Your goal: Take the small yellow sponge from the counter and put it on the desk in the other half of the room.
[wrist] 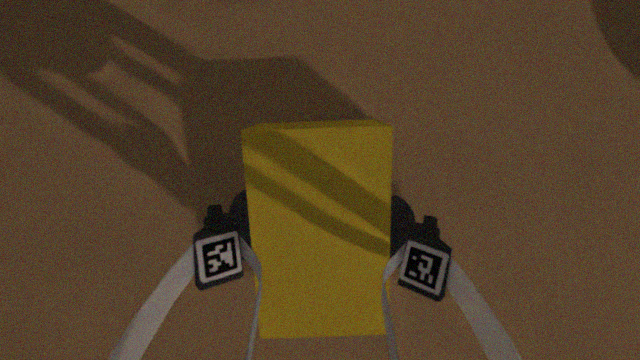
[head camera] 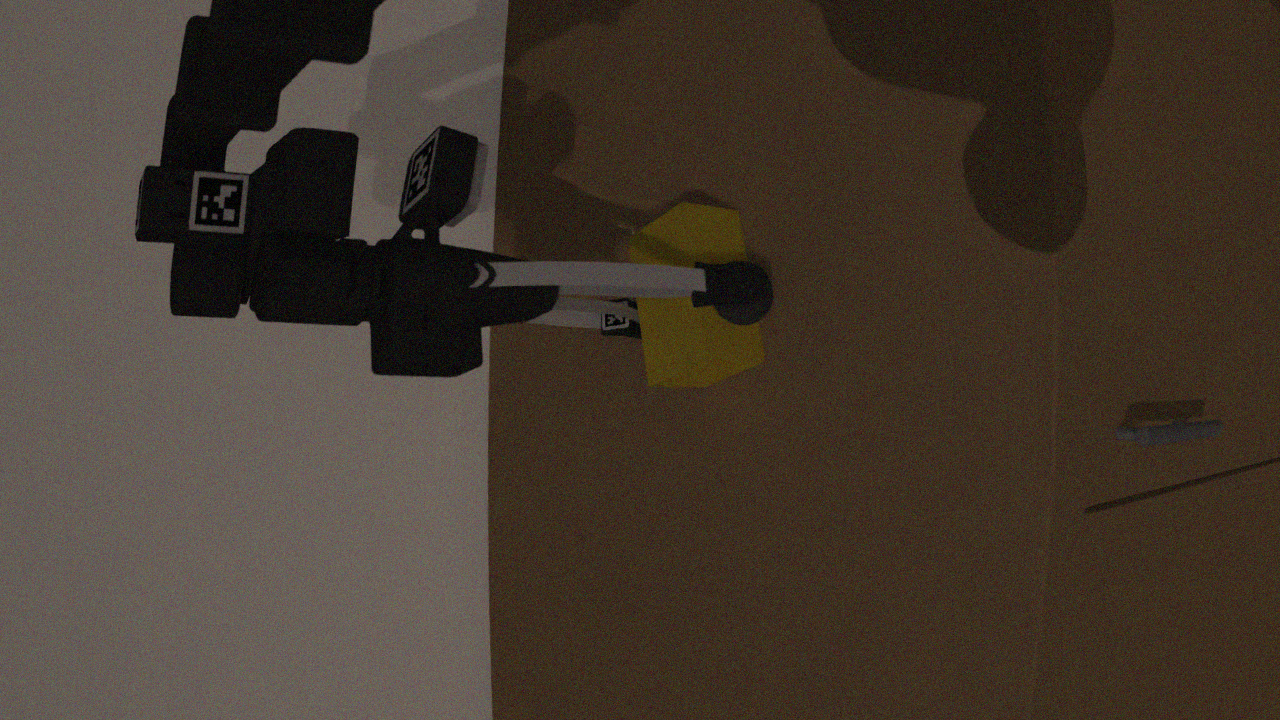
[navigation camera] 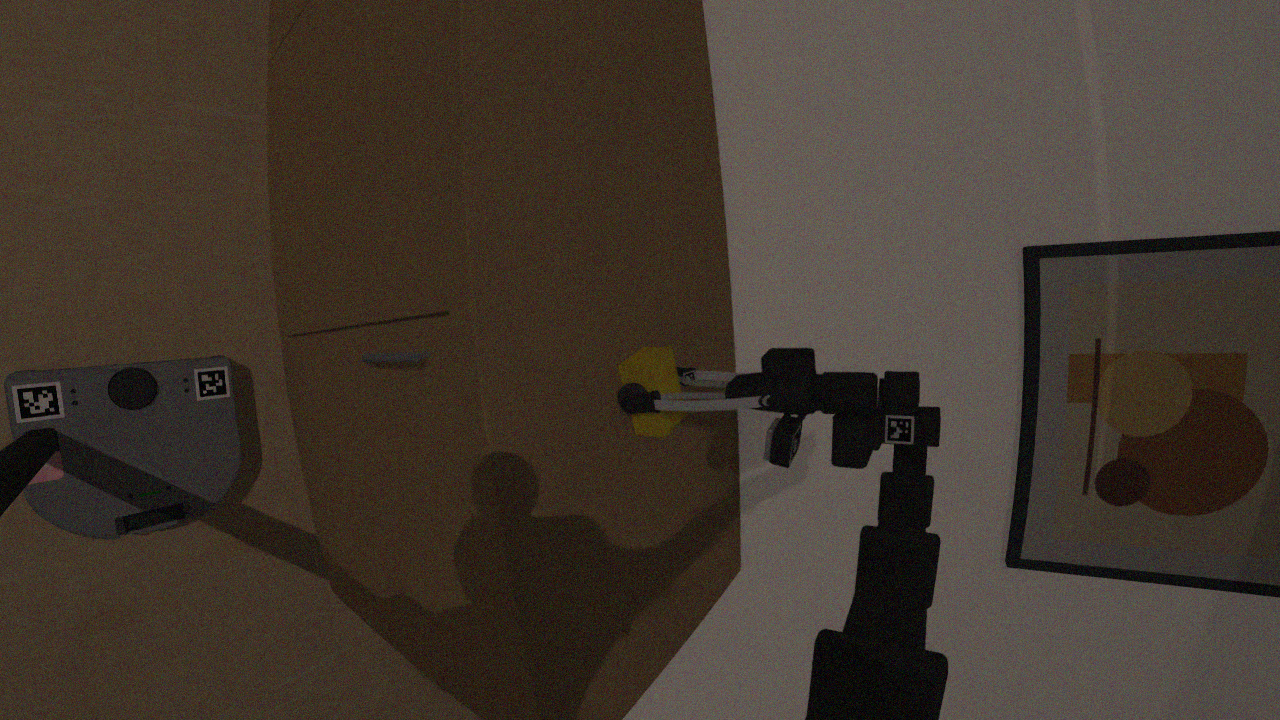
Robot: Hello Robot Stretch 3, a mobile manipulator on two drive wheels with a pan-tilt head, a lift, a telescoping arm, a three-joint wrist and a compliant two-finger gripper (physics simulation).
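Seen in the pictures: gripper, between the fingertips: (head camera: 727, 306) (navigation camera: 636, 388); robot's base, origin of its link: (navigation camera: 134, 386).
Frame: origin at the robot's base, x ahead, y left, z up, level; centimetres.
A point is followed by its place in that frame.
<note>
The yellow sponge (head camera: 702, 353) @(x 0.2, y -46.3, z 95.5 cm) (navigation camera: 651, 362) @(x 0.9, y -46.8, z 95.4 cm) (wrist: 320, 295) is a block on the brown counter (head camera: 716, 537) @(x 12.2, y -49.7, z 90.9 cm) (navigation camera: 581, 223) @(x 17.5, y -40.3, z 90.9 cm) (wrist: 510, 150). In the wrist view it stands in the middle, its long side running up the picture, with shadow stripes across it. My gripper (head camera: 689, 306) @(x -2.8, y -49.9, z 90.8 cm) (navigation camera: 660, 386) @(x -2.8, y -49.9, z 90.8 cm) (wrist: 323, 215) @(x -2.8, y -49.9, z 90.8 cm) is shut on the sponge. Its dark fingertips press on the left and right sides, partly hidden behind the sponge's edges. A shadow adjoins the sponge's far end; I cannot tell whether its underside touches the counter. The desk does not show in these views.
A pale wall (head camera: 268, 537) @(x 19.1, y -85.6, z 113.1 cm) (navigation camera: 850, 179) @(x 30.2, y -85.1, z 115.3 cm) runs behind the counter, with a framed picture (navigation camera: 1031, 402) @(x -9.1, y -84.7, z 143.8 cm) on it. A grey handle (head camera: 1172, 432) @(x 3.3, y -24.0, z 77.3 cm) (navigation camera: 393, 359) @(x 3.3, y -24.0, z 76.3 cm) is at the counter's front side. My grey base (navigation camera: 170, 429) @(x -8.0, y -4.8, z 16.0 cm) stands on the brown floor (navigation camera: 134, 179) @(x 42.9, y -2.0, z -0.1 cm) in front.
</note>
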